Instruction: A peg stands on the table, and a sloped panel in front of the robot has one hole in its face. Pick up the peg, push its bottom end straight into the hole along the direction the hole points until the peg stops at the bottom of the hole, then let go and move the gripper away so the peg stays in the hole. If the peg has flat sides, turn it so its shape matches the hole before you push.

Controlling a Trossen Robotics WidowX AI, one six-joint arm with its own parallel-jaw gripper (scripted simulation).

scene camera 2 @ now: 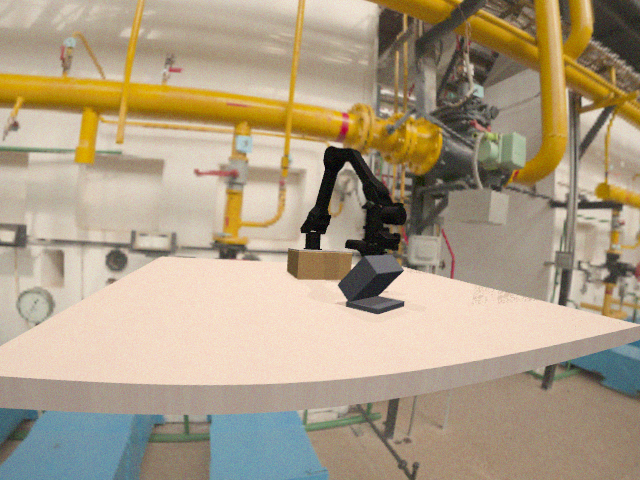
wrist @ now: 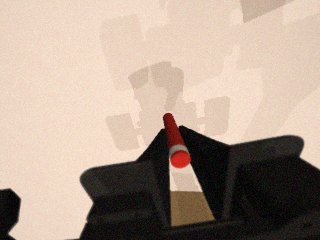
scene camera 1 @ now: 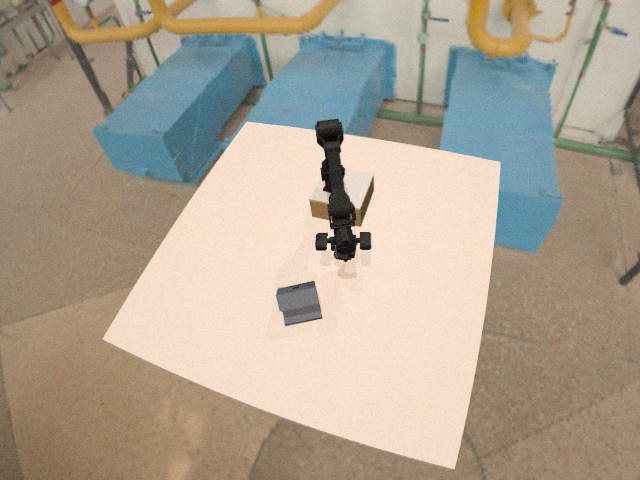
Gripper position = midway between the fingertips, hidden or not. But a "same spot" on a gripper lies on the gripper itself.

The gripper shows in scene camera 2, in the wrist view and in scene camera 1 (344,254). One and the same spot on the gripper: (wrist: 263,181) is (scene camera 2: 372,248). The same spot on a grey sloped panel: (scene camera 1: 288,298) is (scene camera 2: 377,261).
